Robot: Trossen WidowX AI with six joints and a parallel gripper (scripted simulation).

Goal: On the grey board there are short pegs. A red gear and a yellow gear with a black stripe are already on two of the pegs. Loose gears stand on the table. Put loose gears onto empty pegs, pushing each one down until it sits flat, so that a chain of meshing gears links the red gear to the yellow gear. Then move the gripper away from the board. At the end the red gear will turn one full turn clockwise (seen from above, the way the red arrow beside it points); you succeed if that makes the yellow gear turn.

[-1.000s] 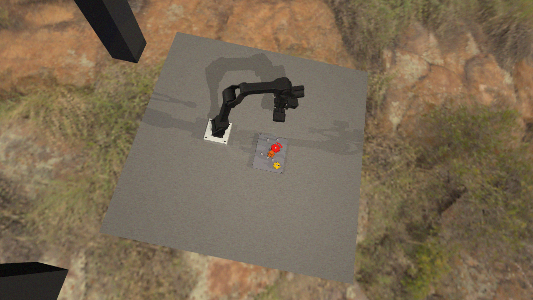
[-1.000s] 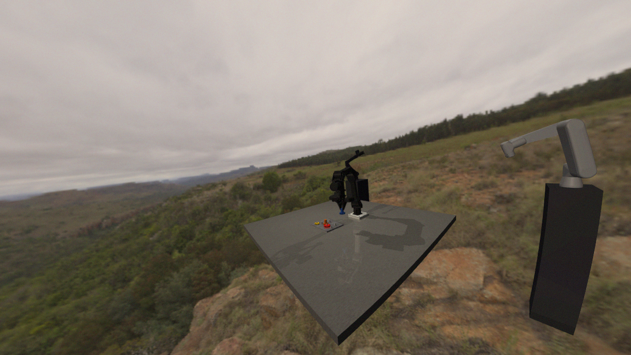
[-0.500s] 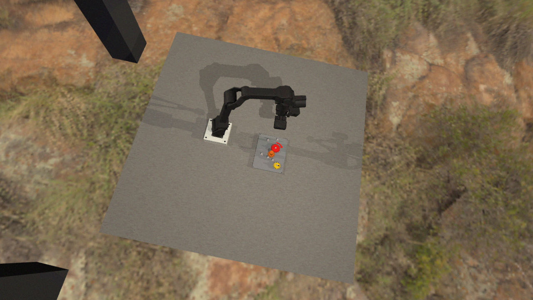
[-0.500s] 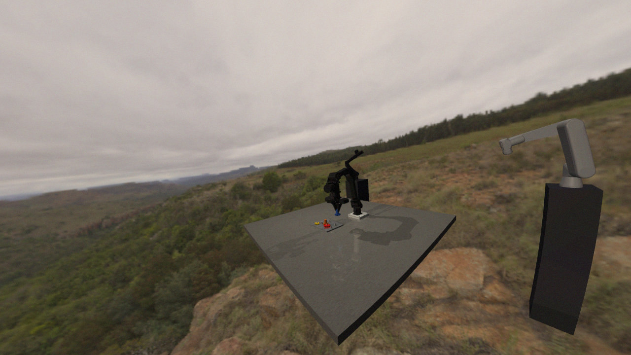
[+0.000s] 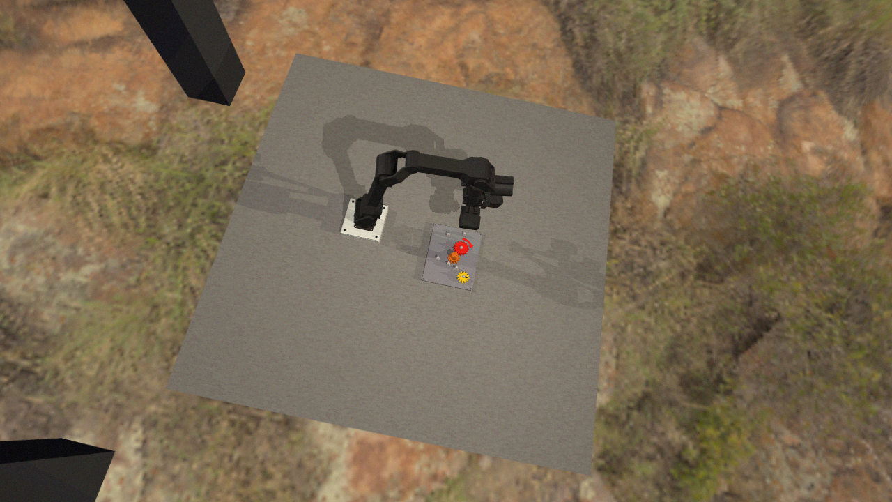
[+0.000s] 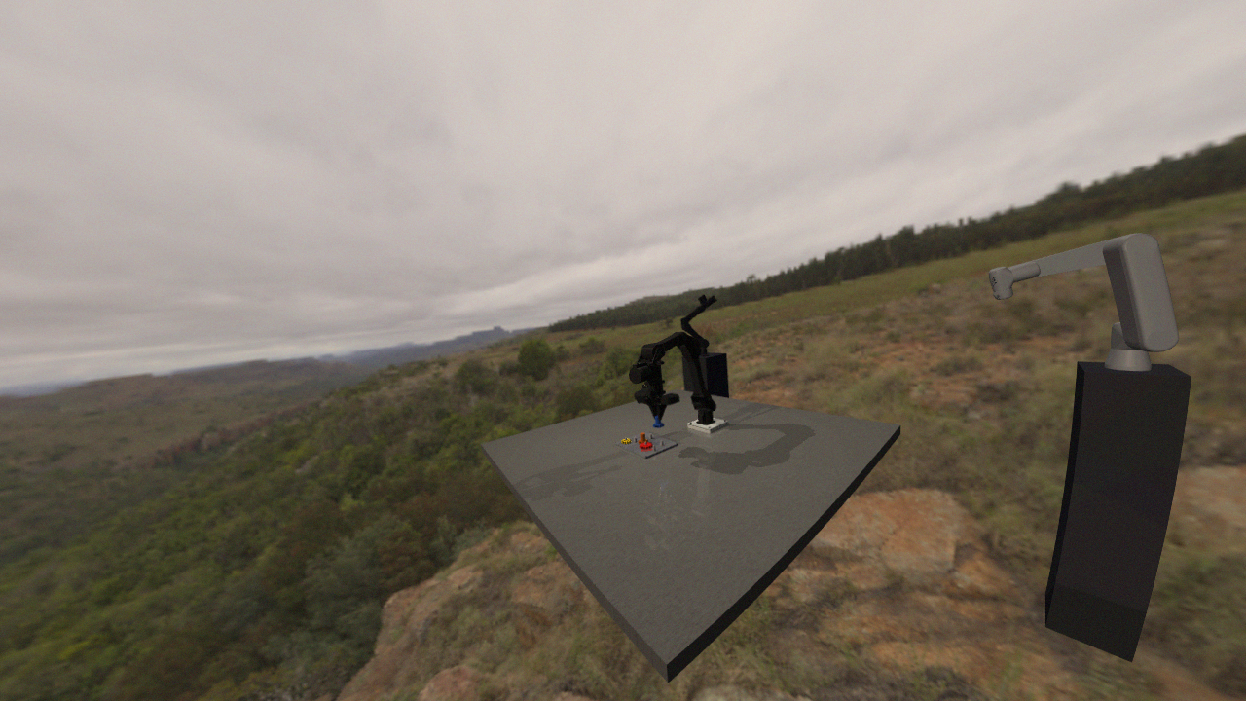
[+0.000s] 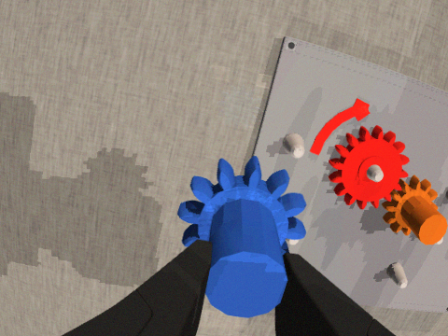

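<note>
The orange gear lies 12 cm to the right of my gripper tip, 11 cm below it and 1 cm behind it. Round my gripper tip: blue gear (1 cm below); then red arrow (13 cm below, 6 cm to the right, 2 cm ahead); then red gear (12 cm below, 8 cm to the right, 1 cm ahead).
</note>
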